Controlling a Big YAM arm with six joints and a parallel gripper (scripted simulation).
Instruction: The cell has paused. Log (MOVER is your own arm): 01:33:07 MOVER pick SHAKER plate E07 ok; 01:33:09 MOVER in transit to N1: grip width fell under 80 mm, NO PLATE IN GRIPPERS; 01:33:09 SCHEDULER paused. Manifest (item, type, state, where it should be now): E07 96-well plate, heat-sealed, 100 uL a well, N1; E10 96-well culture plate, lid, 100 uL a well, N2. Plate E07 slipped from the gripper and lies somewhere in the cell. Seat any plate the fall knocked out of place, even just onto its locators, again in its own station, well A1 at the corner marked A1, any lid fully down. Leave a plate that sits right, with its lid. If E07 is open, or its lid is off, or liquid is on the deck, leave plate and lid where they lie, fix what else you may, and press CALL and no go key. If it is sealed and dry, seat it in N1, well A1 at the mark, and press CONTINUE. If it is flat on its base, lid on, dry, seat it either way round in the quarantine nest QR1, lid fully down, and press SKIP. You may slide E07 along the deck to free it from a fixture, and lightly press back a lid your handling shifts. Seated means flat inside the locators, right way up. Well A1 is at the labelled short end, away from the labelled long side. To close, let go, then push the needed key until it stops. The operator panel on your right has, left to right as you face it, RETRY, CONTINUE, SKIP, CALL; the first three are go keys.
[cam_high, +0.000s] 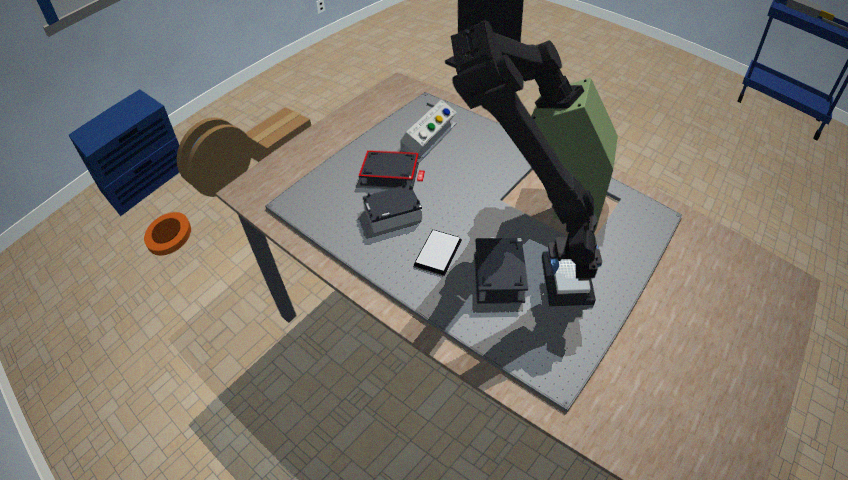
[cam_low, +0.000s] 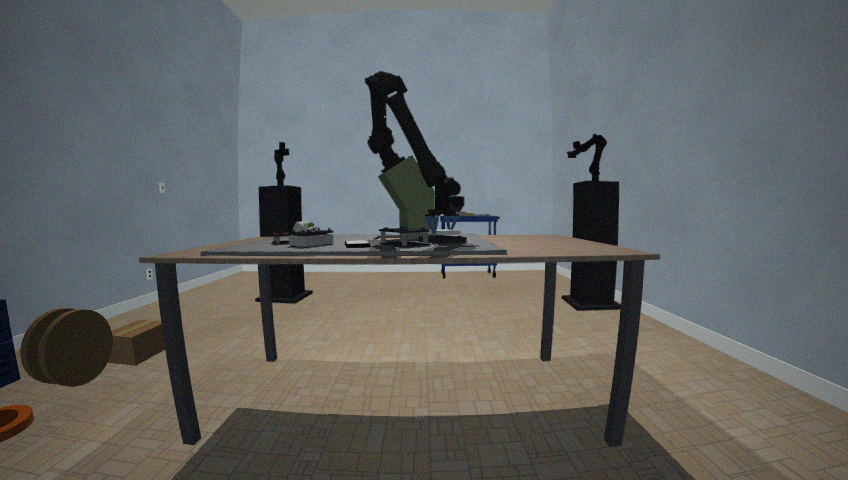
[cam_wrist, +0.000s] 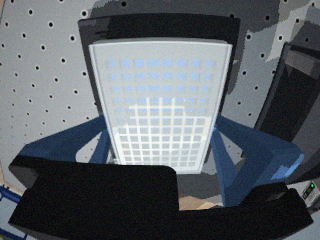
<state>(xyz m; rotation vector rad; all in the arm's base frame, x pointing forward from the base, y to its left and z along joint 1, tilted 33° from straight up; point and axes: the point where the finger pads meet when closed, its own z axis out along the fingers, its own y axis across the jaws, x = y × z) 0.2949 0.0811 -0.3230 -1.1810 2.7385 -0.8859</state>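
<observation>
The plate E07 lies 31 cm to the right of my hand, 16 cm ahead of it and 3 cm below it. Round my hand: grey retry key 64 cm to the right, 12 cm behind, 2 cm above; then yellow skip key 66 cm to the right, 22 cm behind, 2 cm above; then green continue key 65 cm to the right, 17 cm behind, 2 cm above.
</observation>
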